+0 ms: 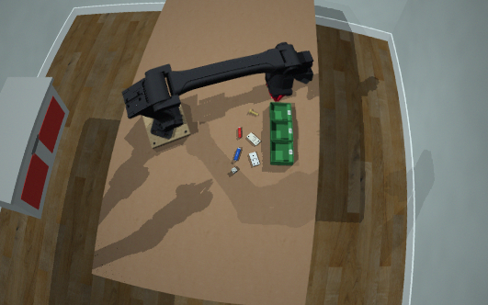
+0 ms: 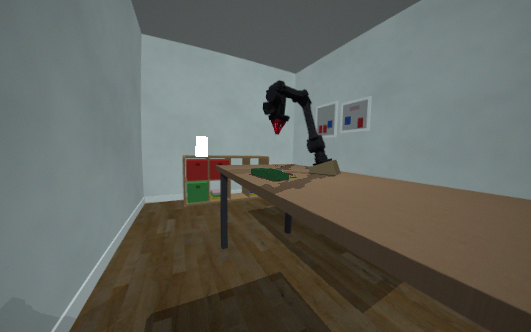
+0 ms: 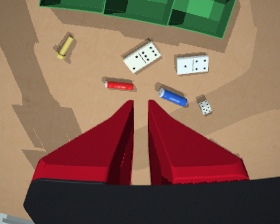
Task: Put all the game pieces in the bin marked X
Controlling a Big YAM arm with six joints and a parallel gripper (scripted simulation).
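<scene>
My gripper is now 22 cm above the green bin and 4 cm short of it. Also, from my hand: white domino-like piece: 24 cm below, 13 cm to the right, 3 cm behind; then small red piece: 24 cm below, 11 cm behind, 3 cm to the right; then brass part: 23 cm below, 8 cm behind, 6 cm to the left.
</scene>
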